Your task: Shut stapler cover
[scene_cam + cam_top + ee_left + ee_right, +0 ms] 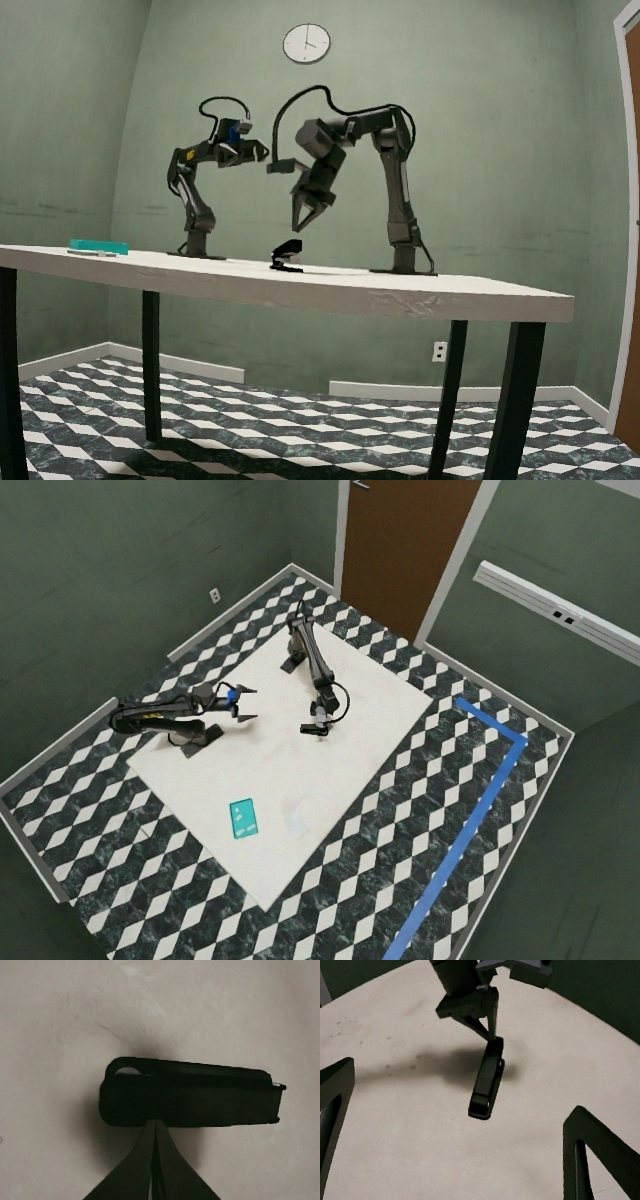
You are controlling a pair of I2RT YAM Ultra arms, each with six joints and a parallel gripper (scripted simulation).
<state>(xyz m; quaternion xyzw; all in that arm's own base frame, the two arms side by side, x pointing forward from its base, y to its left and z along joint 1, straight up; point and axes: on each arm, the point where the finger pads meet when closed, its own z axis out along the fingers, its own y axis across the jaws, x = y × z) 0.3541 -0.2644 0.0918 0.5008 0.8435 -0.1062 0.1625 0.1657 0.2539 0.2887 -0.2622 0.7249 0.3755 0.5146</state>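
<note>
Right now the stapler cover is 2 cm behind my left hand, 2 cm to the right of it and 5 cm below it. The rest, counted from my left hand: black stapler (2 cm behind, 2 cm to the right, 6 cm below); then teal box (3 cm ahead, 51 cm to the right, 8 cm below).
</note>
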